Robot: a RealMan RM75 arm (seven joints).
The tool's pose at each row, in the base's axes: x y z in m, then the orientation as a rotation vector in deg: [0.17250, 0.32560, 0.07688, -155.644, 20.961, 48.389]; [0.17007, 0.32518, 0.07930, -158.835, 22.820, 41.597]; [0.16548, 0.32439, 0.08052, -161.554, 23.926, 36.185]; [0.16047, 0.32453, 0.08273, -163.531, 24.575, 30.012]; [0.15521, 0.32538, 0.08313, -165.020, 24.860, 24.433]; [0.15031, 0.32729, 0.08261, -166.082, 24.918, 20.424]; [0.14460, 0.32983, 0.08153, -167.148, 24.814, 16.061]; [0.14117, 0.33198, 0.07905, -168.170, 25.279, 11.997]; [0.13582, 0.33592, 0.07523, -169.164, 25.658, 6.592]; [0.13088, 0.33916, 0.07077, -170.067, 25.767, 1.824]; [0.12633, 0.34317, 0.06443, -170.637, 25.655, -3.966]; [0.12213, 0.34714, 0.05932, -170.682, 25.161, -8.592]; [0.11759, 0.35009, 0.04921, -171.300, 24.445, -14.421]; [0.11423, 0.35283, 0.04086, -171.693, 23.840, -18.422]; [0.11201, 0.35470, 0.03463, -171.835, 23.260, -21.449]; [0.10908, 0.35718, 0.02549, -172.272, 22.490, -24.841]
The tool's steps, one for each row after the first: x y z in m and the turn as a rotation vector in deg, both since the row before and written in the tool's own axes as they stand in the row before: [-0.00328, 0.00072, -0.00081, -0.570, 5.352, 0.668]; [-0.00431, 0.00201, 0.00075, -0.861, 4.248, 0.353]; [-0.00536, 0.00114, 0.00000, -0.166, 4.461, -0.074]; [-0.00506, 0.00082, 0.00150, -0.058, 3.930, -0.254]; [-0.00482, -0.00017, 0.00217, -0.141, 2.811, -0.264]; [-0.00569, -0.00046, 0.00277, -0.164, 3.025, -0.386]; [-0.00328, -0.00062, 0.00338, -0.321, 2.864, 0.028]; [-0.00554, -0.00155, 0.00506, -0.197, 3.718, -0.099]; [-0.00520, -0.00095, 0.00518, -0.312, 3.263, -0.232]; [-0.00526, -0.00159, 0.00684, -0.003, 3.866, -0.391]; [-0.00532, -0.00186, 0.00527, 0.327, 3.020, -0.528]; [-0.00599, -0.00012, 0.00978, -0.291, 3.863, -0.810]; [-0.00520, -0.00061, 0.00782, -0.260, 2.637, -0.628]; [-0.00382, -0.00043, 0.00570, -0.082, 1.976, -0.527]; [-0.00550, -0.00052, 0.00823, -0.399, 2.217, -0.726]
